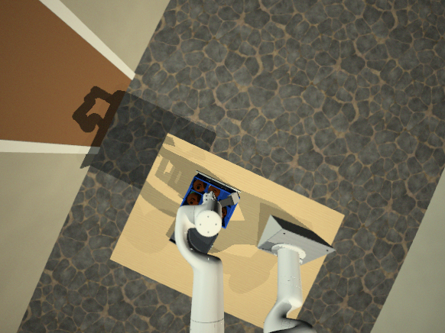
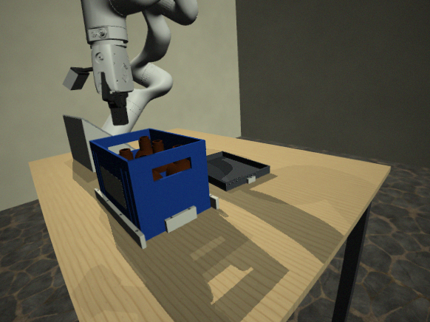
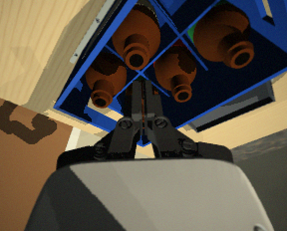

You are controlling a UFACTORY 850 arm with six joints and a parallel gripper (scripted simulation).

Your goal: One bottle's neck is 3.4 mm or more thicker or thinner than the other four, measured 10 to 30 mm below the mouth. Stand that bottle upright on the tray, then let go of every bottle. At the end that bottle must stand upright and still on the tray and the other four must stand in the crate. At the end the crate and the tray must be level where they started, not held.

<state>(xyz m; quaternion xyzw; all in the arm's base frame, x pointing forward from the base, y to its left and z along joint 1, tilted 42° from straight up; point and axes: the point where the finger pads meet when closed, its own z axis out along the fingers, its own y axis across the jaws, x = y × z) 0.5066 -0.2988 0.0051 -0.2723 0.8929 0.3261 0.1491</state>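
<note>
Now: the blue crate 16 cm below my hand, 4 cm to the left of it and 1 cm ahead of it. Round my hand: brown bottle (15 cm below, 10 cm to the left, 7 cm behind); then dark tray (33 cm to the left, 23 cm below, 4 cm ahead).
</note>
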